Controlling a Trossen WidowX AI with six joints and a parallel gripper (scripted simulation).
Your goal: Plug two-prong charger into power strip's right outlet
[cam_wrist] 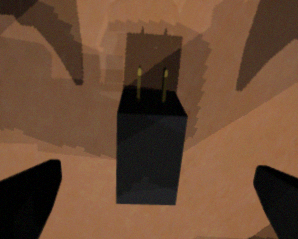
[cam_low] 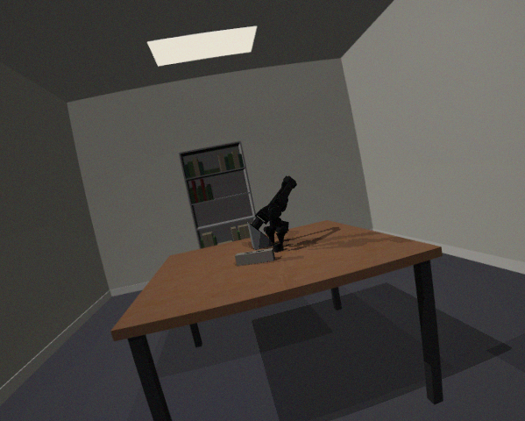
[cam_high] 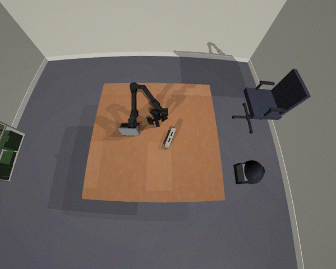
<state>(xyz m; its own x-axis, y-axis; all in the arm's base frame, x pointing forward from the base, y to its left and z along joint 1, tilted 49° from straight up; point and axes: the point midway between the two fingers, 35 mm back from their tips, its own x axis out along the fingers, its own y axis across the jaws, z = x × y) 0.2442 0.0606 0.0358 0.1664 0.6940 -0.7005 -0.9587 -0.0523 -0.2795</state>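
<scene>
The two-prong charger lies 2 cm to the left of my gripper tip, 2 cm below it and 1 cm behind it.
</scene>
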